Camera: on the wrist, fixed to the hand. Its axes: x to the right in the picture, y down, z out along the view.
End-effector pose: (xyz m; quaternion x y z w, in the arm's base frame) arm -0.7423 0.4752 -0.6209 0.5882 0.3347 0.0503 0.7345
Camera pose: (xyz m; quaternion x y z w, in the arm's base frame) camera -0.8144 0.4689 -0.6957 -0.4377 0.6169 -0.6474 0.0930
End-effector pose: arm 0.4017 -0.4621 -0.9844 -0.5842 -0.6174 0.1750 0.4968
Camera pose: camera 0.3800 -0.5240 -0.9036 0.5450 -0.5598 -0.6106 0.1296
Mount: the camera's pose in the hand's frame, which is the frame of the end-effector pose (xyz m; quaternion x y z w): -0.0262 -0.0921 -0.0408 0.1285 -0.0632 0.9896 0.0152
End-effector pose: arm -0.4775 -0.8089 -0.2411 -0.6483 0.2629 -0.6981 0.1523
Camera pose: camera -0.5029 -0.7124 -0.2116 0.2258 0.5462 0.1473 0.7931
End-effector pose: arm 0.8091 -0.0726 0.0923 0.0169 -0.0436 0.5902 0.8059
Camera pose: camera 0.8911 -0.1222 0.0515 -0.0980 -0.0075 -0.8110 0.5767
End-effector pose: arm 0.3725 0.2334 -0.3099 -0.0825 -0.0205 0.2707 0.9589
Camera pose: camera 0.4011 0.1364 -0.3344 -0.1188 -0.0555 -0.9609 0.2440
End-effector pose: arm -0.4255 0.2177 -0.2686 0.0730 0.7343 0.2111 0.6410
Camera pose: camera -0.4457 0.1161 -0.2783 -0.8235 0.0745 -0.5386 0.1621
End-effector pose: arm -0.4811 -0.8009 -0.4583 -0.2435 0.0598 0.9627 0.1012
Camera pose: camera -0.4193 -0.7224 -0.4874 -0.1293 -0.3592 -0.1225 0.9161
